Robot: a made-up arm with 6 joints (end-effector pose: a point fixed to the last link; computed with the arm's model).
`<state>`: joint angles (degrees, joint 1 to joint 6).
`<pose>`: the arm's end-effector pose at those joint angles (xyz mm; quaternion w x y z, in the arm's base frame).
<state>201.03 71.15 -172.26 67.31 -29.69 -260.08</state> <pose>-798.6 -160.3 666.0 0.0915 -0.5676 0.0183 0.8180</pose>
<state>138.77 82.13 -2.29 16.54 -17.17 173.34</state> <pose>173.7 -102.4 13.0 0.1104 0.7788 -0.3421 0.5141</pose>
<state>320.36 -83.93 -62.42 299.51 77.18 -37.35</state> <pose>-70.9 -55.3 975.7 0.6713 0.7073 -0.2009 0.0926</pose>
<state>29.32 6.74 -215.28 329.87 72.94 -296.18</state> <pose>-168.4 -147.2 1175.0 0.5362 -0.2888 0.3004 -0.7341</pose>
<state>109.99 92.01 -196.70 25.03 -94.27 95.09</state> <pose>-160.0 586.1 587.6 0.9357 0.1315 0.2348 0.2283</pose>
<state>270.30 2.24 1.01 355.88 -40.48 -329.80</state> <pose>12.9 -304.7 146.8 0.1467 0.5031 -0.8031 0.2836</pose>
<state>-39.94 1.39 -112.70 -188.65 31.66 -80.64</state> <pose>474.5 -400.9 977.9 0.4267 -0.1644 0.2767 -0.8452</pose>
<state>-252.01 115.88 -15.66 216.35 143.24 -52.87</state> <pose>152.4 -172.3 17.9 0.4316 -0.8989 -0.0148 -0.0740</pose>
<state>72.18 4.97 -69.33 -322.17 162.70 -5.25</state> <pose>54.3 433.6 498.4 0.1468 0.4017 0.4878 -0.7610</pose>
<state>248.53 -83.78 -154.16 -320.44 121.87 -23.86</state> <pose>353.7 622.1 721.5 0.7382 0.5938 -0.1006 0.3039</pose>
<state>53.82 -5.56 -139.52 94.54 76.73 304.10</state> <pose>82.2 281.1 1226.7 0.6792 -0.1088 -0.6099 -0.3935</pose>
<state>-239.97 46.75 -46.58 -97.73 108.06 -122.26</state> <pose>-66.7 413.3 -0.3 0.5984 -0.5788 0.1007 -0.5447</pose>
